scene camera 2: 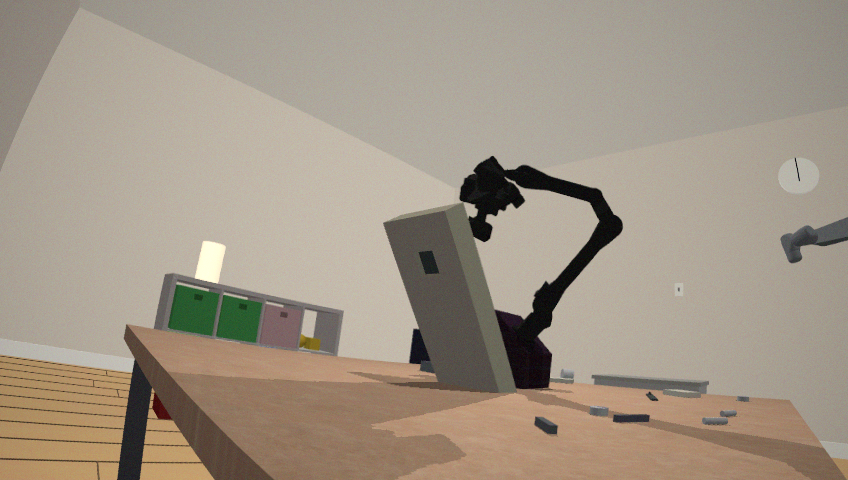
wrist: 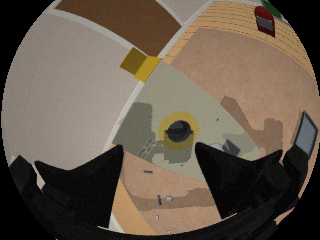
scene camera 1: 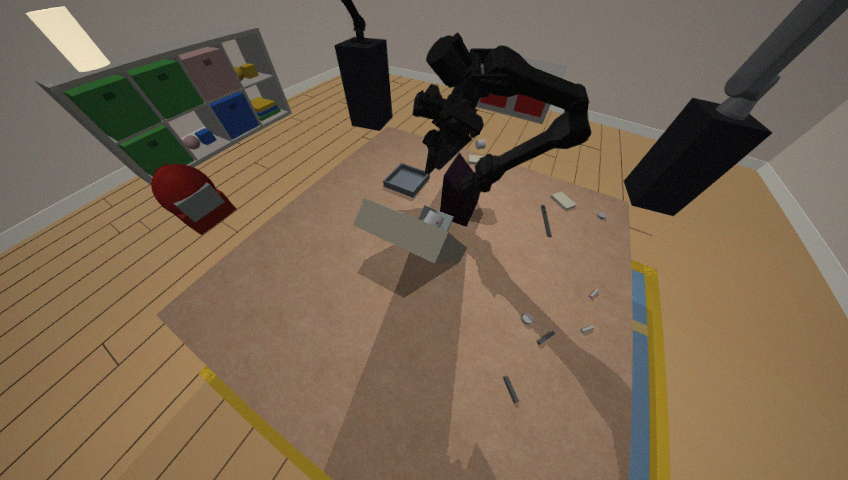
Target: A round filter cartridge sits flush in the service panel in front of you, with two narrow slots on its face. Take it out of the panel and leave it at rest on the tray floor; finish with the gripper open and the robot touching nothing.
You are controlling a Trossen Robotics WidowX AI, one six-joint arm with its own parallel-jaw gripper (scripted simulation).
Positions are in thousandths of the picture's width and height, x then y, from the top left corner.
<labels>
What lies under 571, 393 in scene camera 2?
My gripper.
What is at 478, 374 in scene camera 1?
A tray.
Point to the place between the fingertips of my gripper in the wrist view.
498, 619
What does my gripper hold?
Nothing.
</labels>
